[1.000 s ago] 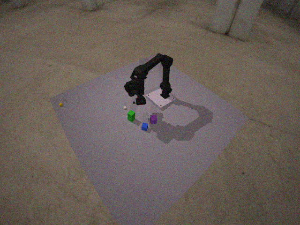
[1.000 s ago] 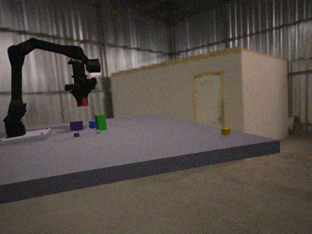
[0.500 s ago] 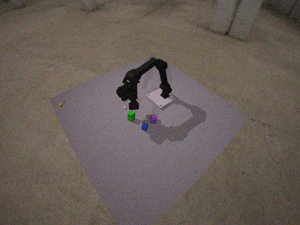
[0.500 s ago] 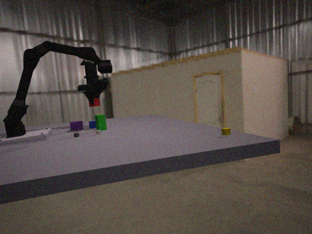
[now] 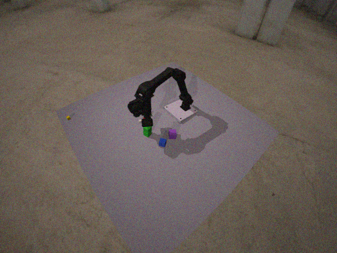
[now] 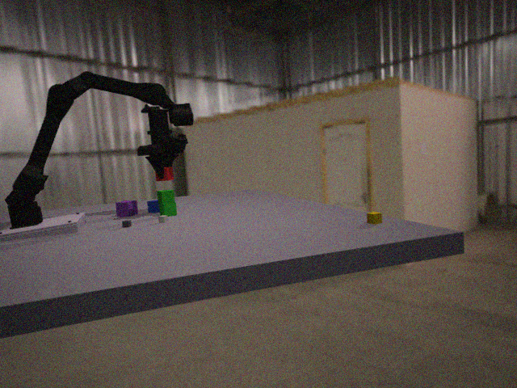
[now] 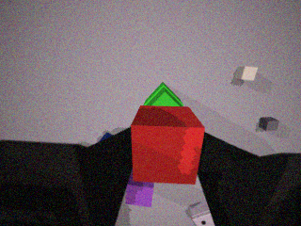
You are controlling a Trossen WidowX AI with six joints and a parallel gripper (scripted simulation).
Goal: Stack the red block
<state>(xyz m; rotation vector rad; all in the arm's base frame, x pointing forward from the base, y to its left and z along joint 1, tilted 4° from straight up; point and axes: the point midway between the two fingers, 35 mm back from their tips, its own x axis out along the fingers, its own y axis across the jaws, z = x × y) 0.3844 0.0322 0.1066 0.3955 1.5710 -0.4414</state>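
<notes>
The blue block lies 30 mm behind my gripper tip, 120 mm to the left of it and 100 mm below it. The rest, counted from my gripper tip: red block: 10 mm above; then yellow block: 410 mm ahead, 500 mm to the right, 110 mm below; then purple block: 120 mm behind, 110 mm to the left, 90 mm below.
</notes>
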